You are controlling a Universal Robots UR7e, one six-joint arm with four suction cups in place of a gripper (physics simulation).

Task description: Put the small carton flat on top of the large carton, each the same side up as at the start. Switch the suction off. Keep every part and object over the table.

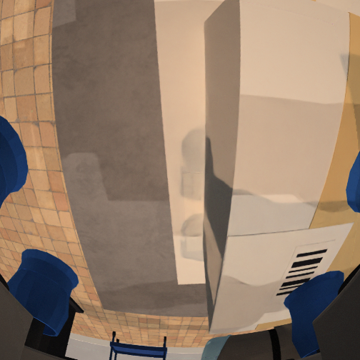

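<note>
My suction gripper (182,232) shows as four blue cups, two at the left and two at the right. The small carton (290,145), pale with a barcode label near its lower end and a tan band along its right, is held at the right-hand cups, its top facing me. The lower right cup overlaps the label. The left cups hang free of it. A pale strip of the large carton (185,80) shows below and left of the small carton, with faint cup-shaped shadows on it. The rest is hidden, and any gap between the cartons cannot be judged.
The grey-brown table top (110,100) lies left of the cartons. Beyond its left and lower edges is a tiled floor (30,100). A blue frame (137,351) stands at the bottom, with a dark rounded object (250,347) to its right.
</note>
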